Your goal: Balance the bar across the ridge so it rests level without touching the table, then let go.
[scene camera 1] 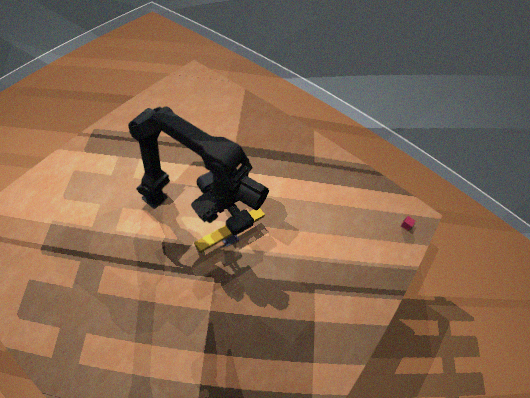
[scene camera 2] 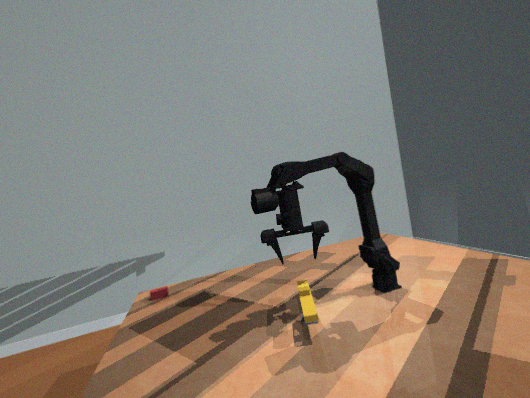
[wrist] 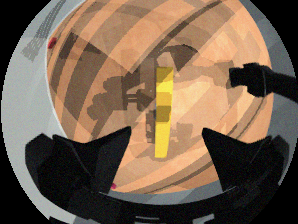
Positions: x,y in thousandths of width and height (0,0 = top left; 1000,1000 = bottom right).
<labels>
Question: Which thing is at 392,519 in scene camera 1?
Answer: The gripper.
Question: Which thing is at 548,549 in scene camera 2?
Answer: The gripper.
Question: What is the gripper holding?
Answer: Nothing.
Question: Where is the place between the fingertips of the gripper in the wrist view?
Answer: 565,587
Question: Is the gripper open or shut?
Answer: Open.
</labels>
